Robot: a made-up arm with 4 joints.
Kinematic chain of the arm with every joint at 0, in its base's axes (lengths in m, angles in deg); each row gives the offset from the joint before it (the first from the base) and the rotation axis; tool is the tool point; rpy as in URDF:
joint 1: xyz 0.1 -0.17 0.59 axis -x
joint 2: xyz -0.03 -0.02 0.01 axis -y
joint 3: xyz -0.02 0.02 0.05 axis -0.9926 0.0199 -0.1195
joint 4: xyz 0 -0.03 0 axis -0.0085 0.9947 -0.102
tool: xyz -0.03 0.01 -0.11 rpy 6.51 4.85 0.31
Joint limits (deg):
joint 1: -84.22..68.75
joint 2: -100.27..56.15
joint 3: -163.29..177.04
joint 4: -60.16..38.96
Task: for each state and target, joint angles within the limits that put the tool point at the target. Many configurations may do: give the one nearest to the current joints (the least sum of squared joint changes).
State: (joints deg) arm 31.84 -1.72 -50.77 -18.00
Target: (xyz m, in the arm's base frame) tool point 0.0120 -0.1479 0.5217
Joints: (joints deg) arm 46.99 3.55 -49.80 5.18
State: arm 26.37 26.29 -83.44 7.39
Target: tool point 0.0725 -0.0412 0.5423
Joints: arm 54.90 -5.33 -107.59 -30.39
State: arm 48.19 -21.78 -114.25 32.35
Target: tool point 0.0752 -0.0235 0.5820
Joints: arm 47.64 -49.67 -112.10 2.75
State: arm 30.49 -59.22 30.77 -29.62
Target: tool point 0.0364 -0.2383 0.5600
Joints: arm -16.16 -47.81 29.83 -23.74
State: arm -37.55 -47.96 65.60 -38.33
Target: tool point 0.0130 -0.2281 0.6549
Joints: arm 11.09 -63.01 31.39 5.20
